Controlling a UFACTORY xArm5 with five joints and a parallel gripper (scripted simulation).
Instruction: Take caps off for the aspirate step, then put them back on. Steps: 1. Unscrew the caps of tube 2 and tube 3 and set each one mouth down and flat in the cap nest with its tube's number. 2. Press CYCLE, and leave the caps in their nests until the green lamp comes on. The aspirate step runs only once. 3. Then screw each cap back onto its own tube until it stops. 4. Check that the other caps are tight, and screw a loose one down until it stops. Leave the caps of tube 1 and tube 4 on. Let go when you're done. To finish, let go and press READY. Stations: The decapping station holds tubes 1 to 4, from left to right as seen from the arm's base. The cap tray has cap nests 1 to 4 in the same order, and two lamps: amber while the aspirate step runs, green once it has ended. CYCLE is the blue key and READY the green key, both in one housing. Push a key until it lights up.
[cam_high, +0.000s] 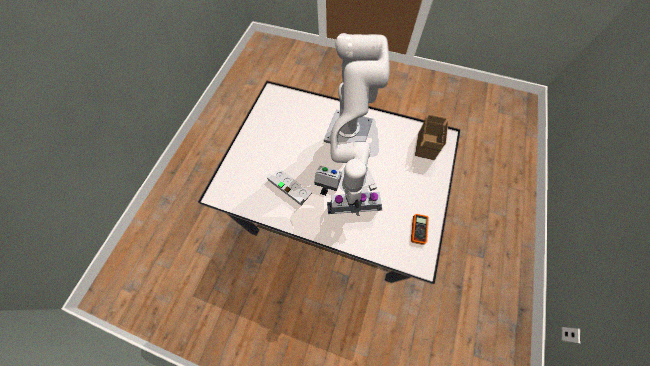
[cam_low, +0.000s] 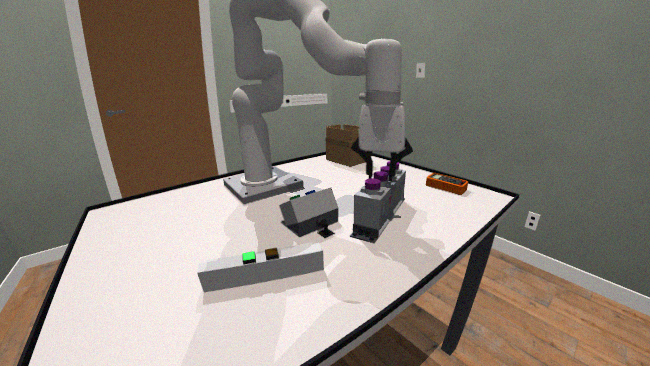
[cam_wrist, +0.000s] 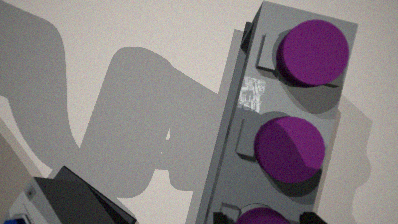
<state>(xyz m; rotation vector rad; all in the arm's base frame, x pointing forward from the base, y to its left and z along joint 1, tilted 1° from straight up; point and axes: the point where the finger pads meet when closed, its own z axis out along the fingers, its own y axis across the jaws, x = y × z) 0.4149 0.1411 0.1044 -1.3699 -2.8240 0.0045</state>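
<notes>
My hand is 2 cm past the purple cap, 5 cm to the right of it and 2 cm above it. Also, from my hand: key housing 10 cm behind, 14 cm to the right, 8 cm below; then blue key 12 cm behind, 12 cm to the right, 6 cm below; then grey decapping station 1 cm behind, 2 cm to the left, 13 cm below.
</notes>
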